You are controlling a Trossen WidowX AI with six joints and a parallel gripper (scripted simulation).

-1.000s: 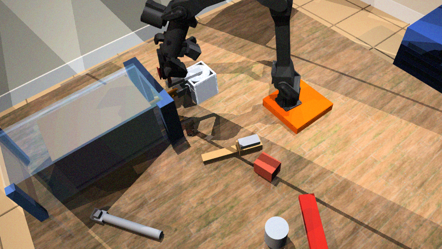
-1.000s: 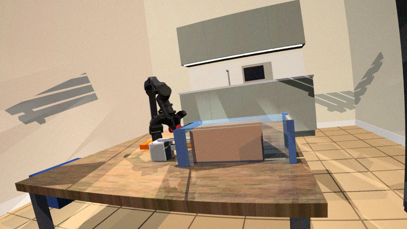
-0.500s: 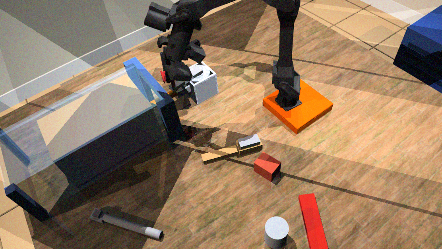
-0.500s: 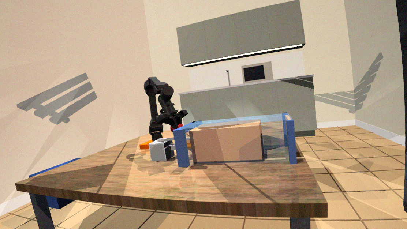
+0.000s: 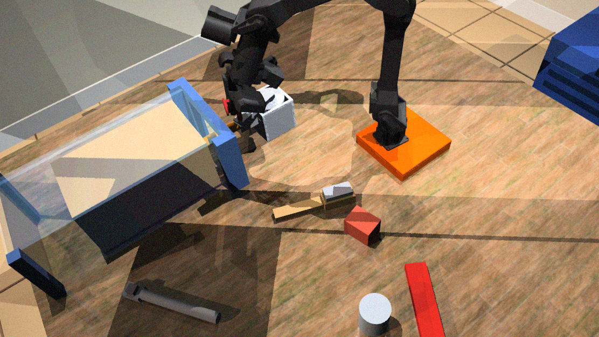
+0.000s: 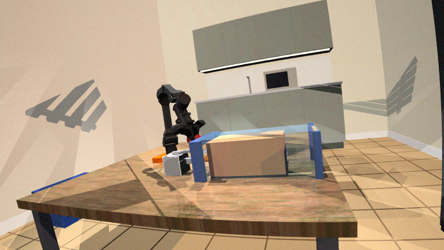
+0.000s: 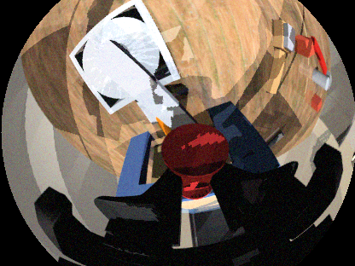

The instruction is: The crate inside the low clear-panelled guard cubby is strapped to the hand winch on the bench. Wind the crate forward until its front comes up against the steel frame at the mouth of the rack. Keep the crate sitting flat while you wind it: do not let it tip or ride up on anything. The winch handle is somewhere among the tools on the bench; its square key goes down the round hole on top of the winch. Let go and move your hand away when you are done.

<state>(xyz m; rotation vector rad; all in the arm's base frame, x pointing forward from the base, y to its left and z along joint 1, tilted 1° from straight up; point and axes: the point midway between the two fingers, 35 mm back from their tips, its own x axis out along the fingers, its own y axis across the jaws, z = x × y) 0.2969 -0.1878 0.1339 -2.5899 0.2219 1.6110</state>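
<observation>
Now: the winch handle 5 cm behind my gripper tip, 3 cm below it and 1 cm to the right of it. The rest, counted from my gripper tip: red knob 2 cm behind; wooden brush 25 cm to the left, 11 cm below, 8 cm behind; grey winch 12 cm behind, 10 cm below, 5 cm to the right.
</observation>
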